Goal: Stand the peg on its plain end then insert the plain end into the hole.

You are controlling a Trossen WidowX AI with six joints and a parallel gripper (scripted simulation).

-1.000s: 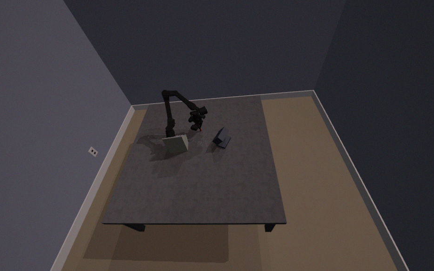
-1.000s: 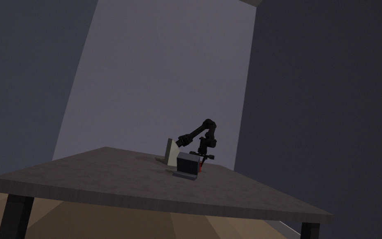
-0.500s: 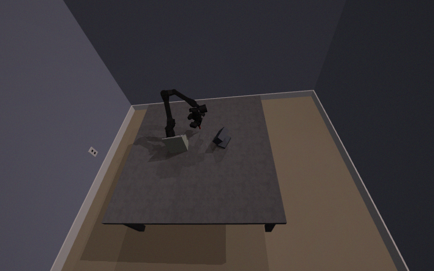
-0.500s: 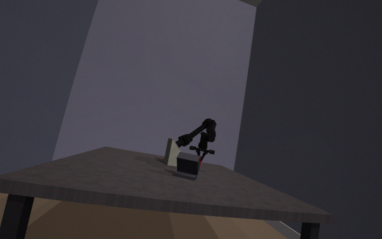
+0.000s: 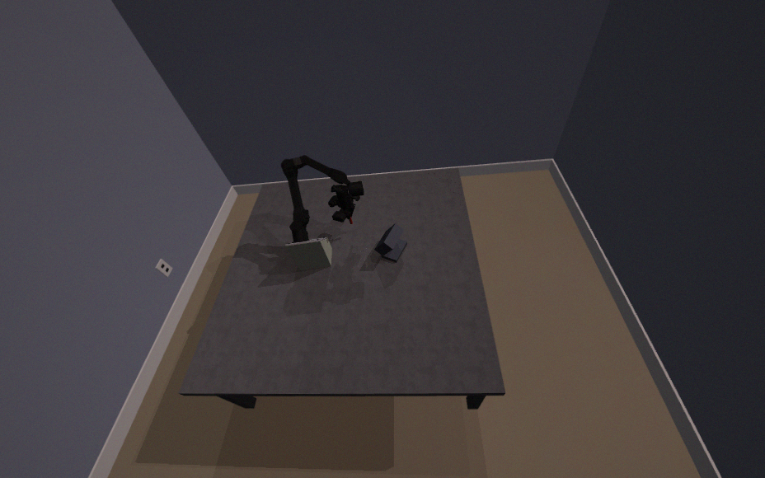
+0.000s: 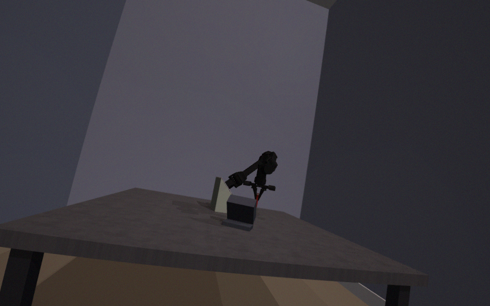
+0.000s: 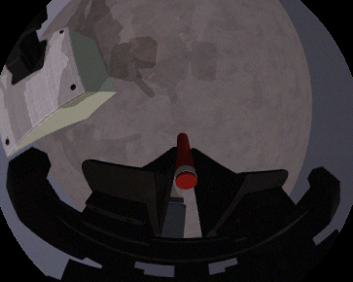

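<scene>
My gripper tip is now 200 mm short of the panel, 130 mm to the left of it and 40 mm above it. From my gripper tip the other things lie so: red peg: 20 mm above.
</scene>
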